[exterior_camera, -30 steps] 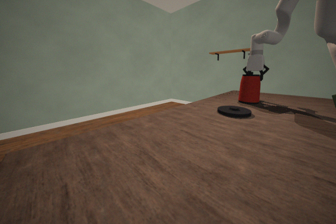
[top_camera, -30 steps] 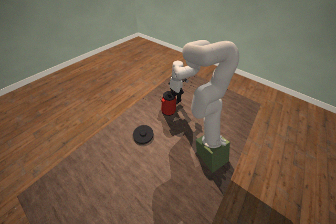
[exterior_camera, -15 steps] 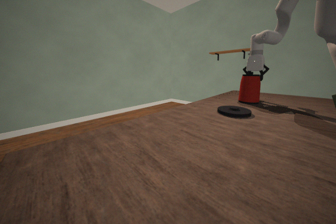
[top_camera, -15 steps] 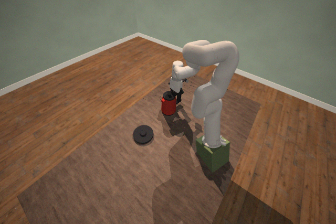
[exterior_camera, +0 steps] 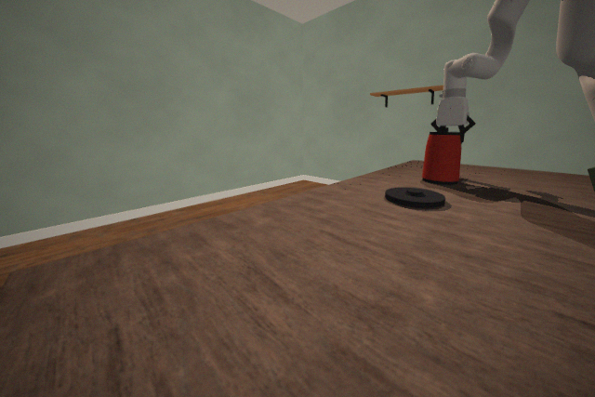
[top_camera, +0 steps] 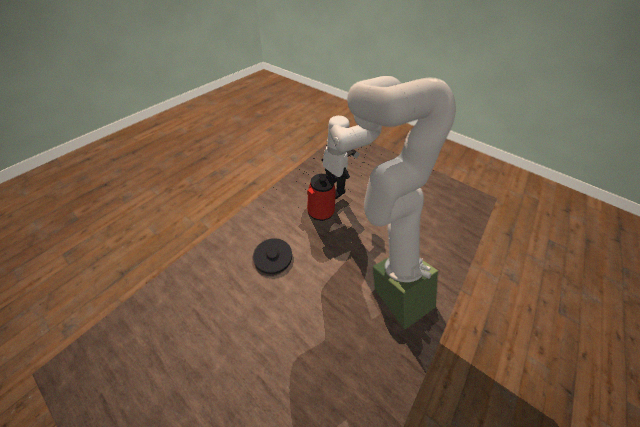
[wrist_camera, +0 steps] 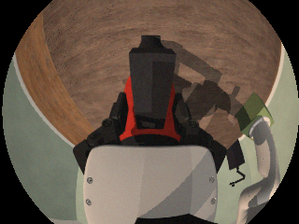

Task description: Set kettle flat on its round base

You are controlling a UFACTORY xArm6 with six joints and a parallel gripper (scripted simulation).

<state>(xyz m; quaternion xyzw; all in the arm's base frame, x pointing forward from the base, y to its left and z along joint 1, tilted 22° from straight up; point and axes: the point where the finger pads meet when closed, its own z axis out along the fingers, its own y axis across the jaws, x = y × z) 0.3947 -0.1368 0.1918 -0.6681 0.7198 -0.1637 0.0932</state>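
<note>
My hand is 40 mm to the right of the red kettle and 60 mm above it. Round my hand: round kettle base 10 mm behind, 380 mm to the left, 140 mm below.
</note>
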